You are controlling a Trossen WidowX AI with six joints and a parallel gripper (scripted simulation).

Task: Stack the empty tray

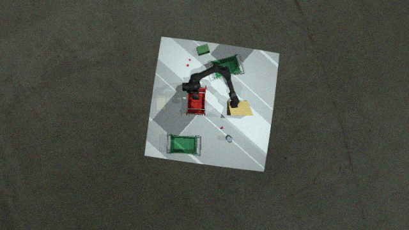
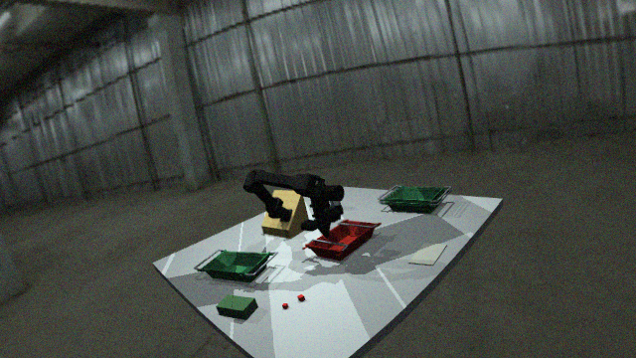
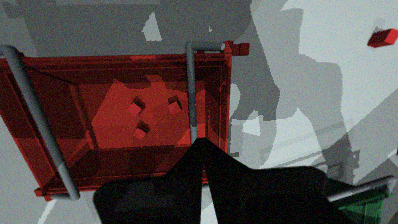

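My gripper tip is 310 mm past the green tray, 250 mm to the left of it and 40 mm above it. From my gripper tip the other things lie so: pale flat card (390 mm ahead, 90 mm to the left, 90 mm below); dark green box (450 mm to the right, 80 mm behind, 70 mm below); grey cylinder (480 mm to the left, 310 mm behind, 50 mm below).
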